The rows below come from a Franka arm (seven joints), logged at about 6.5 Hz.
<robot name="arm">
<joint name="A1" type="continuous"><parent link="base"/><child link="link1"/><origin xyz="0 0 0.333" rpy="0 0 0"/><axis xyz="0 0 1"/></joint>
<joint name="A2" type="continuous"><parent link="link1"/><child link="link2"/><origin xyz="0 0 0" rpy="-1.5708 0 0"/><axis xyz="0 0 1"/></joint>
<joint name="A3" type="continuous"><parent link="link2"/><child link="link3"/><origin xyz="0 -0.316 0" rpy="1.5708 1.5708 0"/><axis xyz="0 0 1"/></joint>
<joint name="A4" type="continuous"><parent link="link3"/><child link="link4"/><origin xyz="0 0.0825 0" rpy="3.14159 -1.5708 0"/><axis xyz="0 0 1"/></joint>
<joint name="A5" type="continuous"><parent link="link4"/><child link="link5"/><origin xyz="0.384 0.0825 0" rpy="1.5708 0 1.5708"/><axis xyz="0 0 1"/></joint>
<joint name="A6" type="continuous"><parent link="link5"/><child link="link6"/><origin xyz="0 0 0" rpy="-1.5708 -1.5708 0"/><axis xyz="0 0 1"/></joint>
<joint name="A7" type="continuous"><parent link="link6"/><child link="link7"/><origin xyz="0 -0.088 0" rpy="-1.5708 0 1.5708"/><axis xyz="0 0 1"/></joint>
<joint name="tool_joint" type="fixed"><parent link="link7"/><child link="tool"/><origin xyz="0 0 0.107" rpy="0 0 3.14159"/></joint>
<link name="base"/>
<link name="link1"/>
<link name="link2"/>
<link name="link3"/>
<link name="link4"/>
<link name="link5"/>
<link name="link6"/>
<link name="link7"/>
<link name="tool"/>
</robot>
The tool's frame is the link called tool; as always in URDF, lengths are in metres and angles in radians. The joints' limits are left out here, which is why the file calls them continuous.
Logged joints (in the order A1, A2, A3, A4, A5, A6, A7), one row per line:
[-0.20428 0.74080 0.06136 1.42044 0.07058 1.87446 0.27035]
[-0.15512 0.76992 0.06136 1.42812 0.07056 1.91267 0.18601]
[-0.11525 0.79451 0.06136 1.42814 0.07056 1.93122 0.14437]
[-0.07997 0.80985 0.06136 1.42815 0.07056 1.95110 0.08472]
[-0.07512 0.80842 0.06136 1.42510 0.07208 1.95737 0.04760]
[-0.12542 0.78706 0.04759 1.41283 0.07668 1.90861 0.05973]
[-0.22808 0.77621 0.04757 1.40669 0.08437 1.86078 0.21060]
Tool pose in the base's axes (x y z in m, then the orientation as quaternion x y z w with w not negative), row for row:
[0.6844 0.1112 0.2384 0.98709 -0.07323 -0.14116 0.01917]
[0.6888 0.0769 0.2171 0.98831 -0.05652 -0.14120 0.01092]
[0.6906 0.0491 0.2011 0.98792 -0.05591 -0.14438 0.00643]
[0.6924 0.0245 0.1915 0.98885 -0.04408 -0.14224 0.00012]
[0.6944 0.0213 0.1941 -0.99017 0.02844 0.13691 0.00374]
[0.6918 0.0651 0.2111 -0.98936 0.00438 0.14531 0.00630]
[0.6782 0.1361 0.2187 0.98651 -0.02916 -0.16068 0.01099]
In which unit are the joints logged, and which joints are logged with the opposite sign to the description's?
The joints are logged in radians. Opposite sign: A1, A3, A4.
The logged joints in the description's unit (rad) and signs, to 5 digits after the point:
[0.20428 0.74080 -0.06136 -1.42044 0.07058 1.87446 0.27035]
[0.15512 0.76992 -0.06136 -1.42812 0.07056 1.91267 0.18601]
[0.11525 0.79451 -0.06136 -1.42814 0.07056 1.93122 0.14437]
[0.07997 0.80985 -0.06136 -1.42815 0.07056 1.95110 0.08472]
[0.07512 0.80842 -0.06136 -1.42510 0.07208 1.95737 0.04760]
[0.12542 0.78706 -0.04759 -1.41283 0.07668 1.90861 0.05973]
[0.22808 0.77621 -0.04757 -1.40669 0.08437 1.86078 0.21060]

